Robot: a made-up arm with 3 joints.
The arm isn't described. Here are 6 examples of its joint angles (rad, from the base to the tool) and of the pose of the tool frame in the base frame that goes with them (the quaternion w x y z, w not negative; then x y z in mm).
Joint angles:
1: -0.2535 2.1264 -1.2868
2: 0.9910 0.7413 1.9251
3: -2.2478 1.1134 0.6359
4: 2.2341 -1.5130 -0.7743
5: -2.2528 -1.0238 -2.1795
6: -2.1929 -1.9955 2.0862
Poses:
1: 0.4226 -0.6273 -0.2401 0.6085 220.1 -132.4 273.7
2: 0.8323 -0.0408 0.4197 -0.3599 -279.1 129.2 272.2
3: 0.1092 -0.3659 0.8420 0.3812 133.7 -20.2 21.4
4: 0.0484 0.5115 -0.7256 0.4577 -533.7 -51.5 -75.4
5: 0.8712 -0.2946 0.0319 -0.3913 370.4 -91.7 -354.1
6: 0.2920 -0.8391 -0.4568 0.0448 424.9 -246.0 -113.9
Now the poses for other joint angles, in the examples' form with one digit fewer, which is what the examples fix.
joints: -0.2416 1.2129 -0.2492
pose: 0.822 -0.553 -0.003 0.138 147 -45 286
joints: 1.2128 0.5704 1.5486
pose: 0.946 -0.053 0.160 -0.276 -300 114 206
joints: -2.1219 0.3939 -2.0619
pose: 0.980 0.097 0.029 0.170 268 154 -210
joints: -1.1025 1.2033 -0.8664
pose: 0.819 -0.313 0.097 0.471 243 -2 83
